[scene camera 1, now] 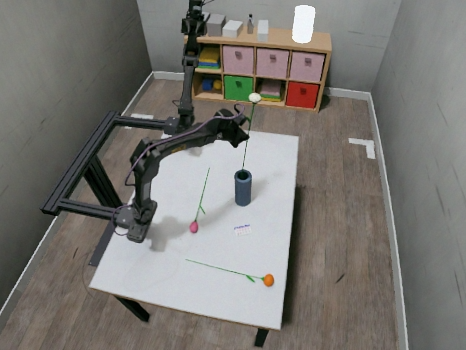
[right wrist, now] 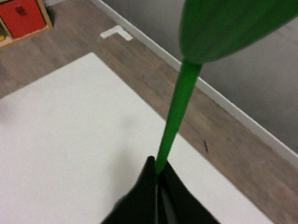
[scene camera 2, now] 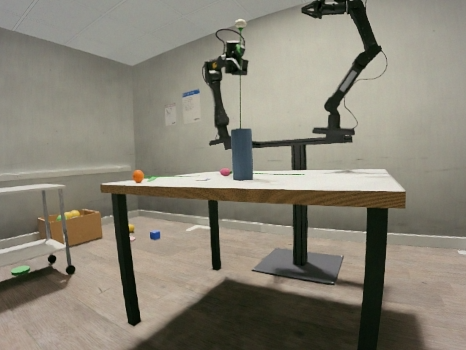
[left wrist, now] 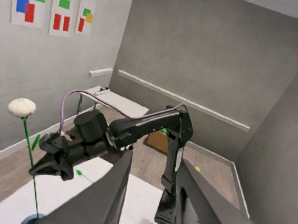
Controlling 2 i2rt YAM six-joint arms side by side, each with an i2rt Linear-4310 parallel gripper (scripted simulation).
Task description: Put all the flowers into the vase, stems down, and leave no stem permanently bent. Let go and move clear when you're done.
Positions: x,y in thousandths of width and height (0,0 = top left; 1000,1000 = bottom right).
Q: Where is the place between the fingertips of my left gripper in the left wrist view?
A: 522,725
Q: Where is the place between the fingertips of my right gripper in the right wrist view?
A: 522,734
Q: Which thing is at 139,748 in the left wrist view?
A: My right gripper.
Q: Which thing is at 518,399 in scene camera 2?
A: A blue vase.
